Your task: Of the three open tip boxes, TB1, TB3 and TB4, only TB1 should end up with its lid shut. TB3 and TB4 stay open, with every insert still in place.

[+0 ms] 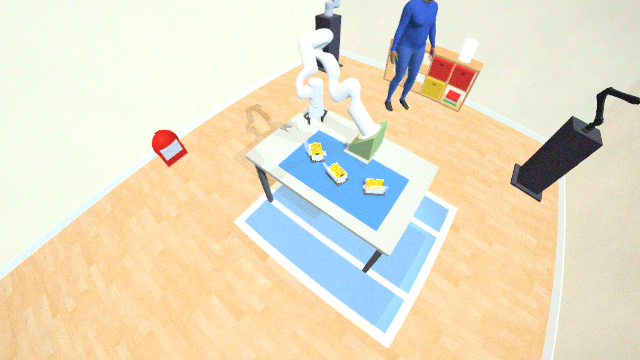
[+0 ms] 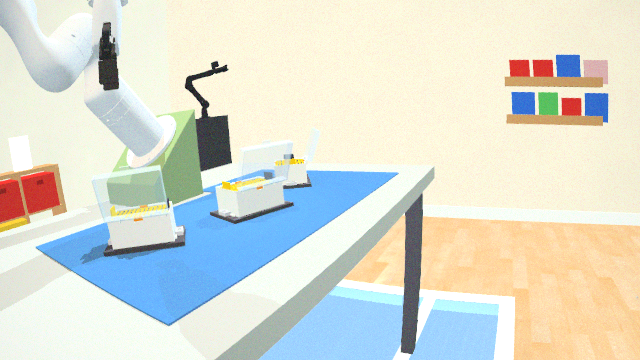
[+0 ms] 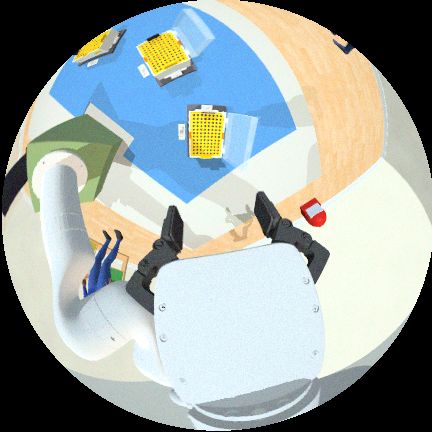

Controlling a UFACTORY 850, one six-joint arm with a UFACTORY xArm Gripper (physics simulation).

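Note:
Three white tip boxes with yellow inserts stand in a row on the blue mat, all with clear lids open; their labels cannot be read. The left box [image 1: 316,152] [image 2: 141,234] [image 3: 206,134] is nearest the gripper, its raised lid [image 3: 242,137] on the side away from the green base. The middle box [image 1: 337,173] [image 2: 252,201] [image 3: 166,54] and the right box [image 1: 374,187] [image 2: 296,175] [image 3: 95,46] stand farther off. The inserts sit in the boxes. My gripper [image 1: 316,120] [image 2: 109,82] [image 3: 217,206] is open and empty, high above the table end beyond the left box.
The blue mat [image 1: 310,172] [image 2: 200,270] [image 3: 260,90] lies on the pale table [image 1: 415,195] [image 2: 320,265]. The green wedge base [image 1: 367,147] [image 2: 187,160] [image 3: 105,155] carries the arm at the table's back edge, behind the boxes. A person in blue [image 1: 415,35] stands behind the table.

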